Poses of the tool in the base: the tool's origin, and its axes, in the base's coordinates. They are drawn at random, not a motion.
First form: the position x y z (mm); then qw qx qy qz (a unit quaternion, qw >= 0).
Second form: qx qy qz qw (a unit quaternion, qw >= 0); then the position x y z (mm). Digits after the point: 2 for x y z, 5 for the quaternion.
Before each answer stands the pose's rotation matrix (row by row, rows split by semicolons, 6 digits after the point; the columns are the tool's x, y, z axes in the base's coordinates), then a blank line. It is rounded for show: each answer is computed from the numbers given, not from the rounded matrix.
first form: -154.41 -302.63 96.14 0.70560 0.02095 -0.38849 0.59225
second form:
-0.003374 -0.852065 -0.523425; 0.819510 0.297598 -0.489734; 0.573055 -0.430604 0.697272

0.02095 -0.38849 0.59225 0.70560 -154.41 -302.63 96.14
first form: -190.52 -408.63 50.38 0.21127 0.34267 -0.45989 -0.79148
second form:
-0.675884 0.019251 -0.736757; -0.649615 -0.487731 0.583197; -0.348112 0.872782 0.342155

0.34267 -0.45989 -0.79148 0.21127 -190.52 -408.63 50.38
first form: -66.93 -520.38 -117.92 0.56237 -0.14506 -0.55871 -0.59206
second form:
-0.325391 0.828011 -0.456638; -0.503823 0.256841 0.824739; 0.800176 0.498428 0.333598

-0.14506 -0.55871 -0.59206 0.56237 -66.93 -520.38 -117.92
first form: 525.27 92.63 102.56 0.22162 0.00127 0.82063 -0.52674
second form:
-0.901766 0.235555 0.362396; -0.231387 0.445090 -0.865075; -0.365072 -0.863949 -0.346863

0.00127 0.82063 -0.52674 0.22162 525.27 92.63 102.56
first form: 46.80 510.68 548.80 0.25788 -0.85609 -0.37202 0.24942
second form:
0.598782 0.508324 -0.618924; 0.765605 -0.590199 0.255958; -0.235179 -0.627115 -0.742575

-0.85609 -0.37202 0.24942 0.25788 46.80 510.68 548.80
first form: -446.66 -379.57 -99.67 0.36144 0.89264 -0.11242 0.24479
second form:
0.854880 -0.377653 0.355751; -0.023747 -0.713447 -0.700306; 0.518282 0.590230 -0.618880

0.89264 -0.11242 0.24479 0.36144 -446.66 -379.57 -99.67
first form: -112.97 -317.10 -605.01 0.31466 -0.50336 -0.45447 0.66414
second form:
-0.295241 0.039567 -0.954603; 0.875474 -0.388897 -0.286887; -0.382593 -0.920431 0.080178

-0.50336 -0.45447 0.66414 0.31466 -112.97 -317.10 -605.01
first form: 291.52 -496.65 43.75 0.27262 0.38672 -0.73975 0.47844
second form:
-0.552256 -0.833009 -0.033296; -0.311285 0.243092 -0.918699; 0.773379 -0.496992 -0.393552

0.38672 -0.73975 0.47844 0.27262 291.52 -496.65 43.75
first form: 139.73 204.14 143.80 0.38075 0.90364 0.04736 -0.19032
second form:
0.923071 0.230521 -0.307897; -0.059336 -0.705573 -0.706149; -0.380026 0.670094 -0.637616

0.90364 0.04736 -0.19032 0.38075 139.73 204.14 143.80
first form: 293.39 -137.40 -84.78 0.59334 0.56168 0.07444 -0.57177
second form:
0.335075 0.762132 -0.553968; -0.594886 -0.284812 -0.751660; -0.730641 0.581410 0.357948

0.56168 0.07444 -0.57177 0.59334 293.39 -137.40 -84.78
